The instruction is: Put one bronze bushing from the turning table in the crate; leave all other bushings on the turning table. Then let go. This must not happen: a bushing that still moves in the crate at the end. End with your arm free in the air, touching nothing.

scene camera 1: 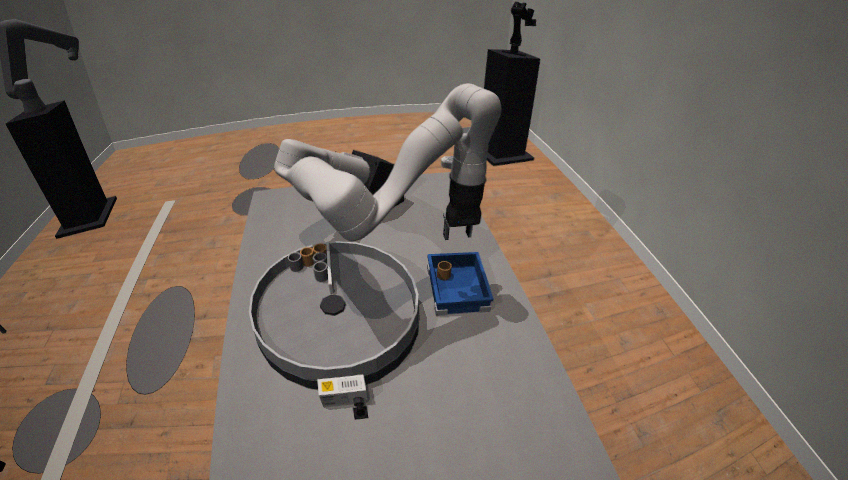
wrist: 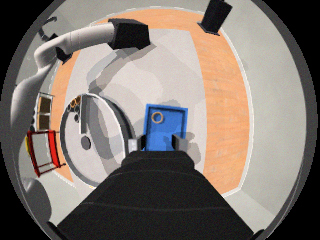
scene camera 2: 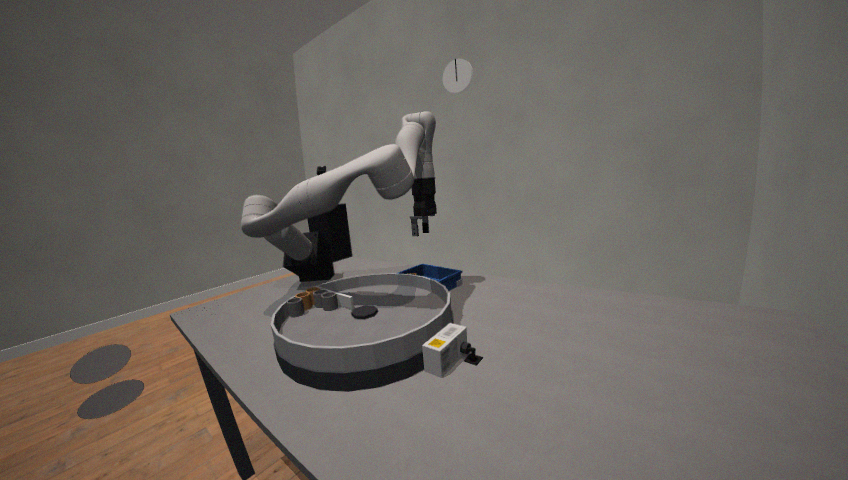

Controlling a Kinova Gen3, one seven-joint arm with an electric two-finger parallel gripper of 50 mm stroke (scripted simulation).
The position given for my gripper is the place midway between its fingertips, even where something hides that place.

Observation:
I see my gripper (scene camera 1: 457,236), a blue crate (scene camera 1: 468,284) and a round turning table (scene camera 1: 292,318).
My gripper also shows in the wrist view (wrist: 158,140) and in scene camera 2 (scene camera 2: 420,234). The blue crate also shows in the wrist view (wrist: 174,122) and in scene camera 2 (scene camera 2: 450,278). The round turning table is seen too in the wrist view (wrist: 102,138) and in scene camera 2 (scene camera 2: 401,308).

